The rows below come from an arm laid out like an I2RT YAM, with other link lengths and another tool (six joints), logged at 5 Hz.
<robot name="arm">
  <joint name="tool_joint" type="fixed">
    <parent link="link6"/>
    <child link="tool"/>
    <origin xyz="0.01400 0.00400 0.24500" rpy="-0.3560 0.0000 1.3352"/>
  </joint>
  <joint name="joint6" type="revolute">
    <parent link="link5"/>
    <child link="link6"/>
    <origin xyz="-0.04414 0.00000 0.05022" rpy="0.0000 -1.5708 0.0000"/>
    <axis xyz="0 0 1"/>
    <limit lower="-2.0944" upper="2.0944"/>
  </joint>
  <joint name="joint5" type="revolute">
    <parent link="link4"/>
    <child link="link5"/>
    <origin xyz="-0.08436 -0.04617 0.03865" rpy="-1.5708 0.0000 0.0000"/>
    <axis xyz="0 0 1"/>
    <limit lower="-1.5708" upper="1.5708"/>
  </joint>
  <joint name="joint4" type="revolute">
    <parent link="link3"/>
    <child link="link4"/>
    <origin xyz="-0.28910 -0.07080 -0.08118"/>
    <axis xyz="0 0 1"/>
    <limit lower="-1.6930" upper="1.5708"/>
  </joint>
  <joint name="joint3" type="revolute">
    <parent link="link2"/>
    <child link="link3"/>
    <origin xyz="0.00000 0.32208 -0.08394" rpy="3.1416 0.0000 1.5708"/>
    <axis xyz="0 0 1"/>
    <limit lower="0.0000" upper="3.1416"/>
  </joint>
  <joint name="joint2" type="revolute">
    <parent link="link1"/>
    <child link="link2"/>
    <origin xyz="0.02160 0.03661 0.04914" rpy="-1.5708 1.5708 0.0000"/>
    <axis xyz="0 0 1"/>
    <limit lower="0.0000" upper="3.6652"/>
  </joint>
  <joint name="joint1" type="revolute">
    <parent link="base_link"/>
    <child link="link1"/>
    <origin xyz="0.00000 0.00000 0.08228"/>
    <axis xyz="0 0 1"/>
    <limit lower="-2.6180" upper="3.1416"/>
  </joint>
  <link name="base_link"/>
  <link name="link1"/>
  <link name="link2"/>
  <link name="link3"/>
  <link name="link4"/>
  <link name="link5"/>
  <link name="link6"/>
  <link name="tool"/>
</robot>
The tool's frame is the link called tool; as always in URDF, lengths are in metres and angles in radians.
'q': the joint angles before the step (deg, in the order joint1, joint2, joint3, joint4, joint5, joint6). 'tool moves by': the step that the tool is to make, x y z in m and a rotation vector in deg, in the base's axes. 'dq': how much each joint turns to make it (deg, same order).
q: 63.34 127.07 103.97 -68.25 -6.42 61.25
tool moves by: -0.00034 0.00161 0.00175 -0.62 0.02 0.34
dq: 0.27 0.98 1.99 -1.57 0.26 -0.06
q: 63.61 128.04 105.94 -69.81 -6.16 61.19
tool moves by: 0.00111 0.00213 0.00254 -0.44 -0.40 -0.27
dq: 0.30 0.63 1.62 -1.15 0.53 0.59
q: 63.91 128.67 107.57 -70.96 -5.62 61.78
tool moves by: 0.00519 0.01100 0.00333 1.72 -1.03 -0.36
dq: 0.11 -0.33 0.21 1.50 0.16 0.47
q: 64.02 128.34 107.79 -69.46 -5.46 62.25
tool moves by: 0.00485 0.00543 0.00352 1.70 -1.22 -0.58
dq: -0.02 -1.50 -1.76 2.38 0.36 0.55
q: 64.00 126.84 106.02 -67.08 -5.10 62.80
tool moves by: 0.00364 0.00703 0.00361 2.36 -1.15 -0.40
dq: -0.01 -1.96 -2.65 3.35 0.02 0.39
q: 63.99 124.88 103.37 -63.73 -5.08 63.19
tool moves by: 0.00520 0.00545 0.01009 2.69 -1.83 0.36
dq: -0.02 -2.83 -2.88 3.24 0.42 -0.43
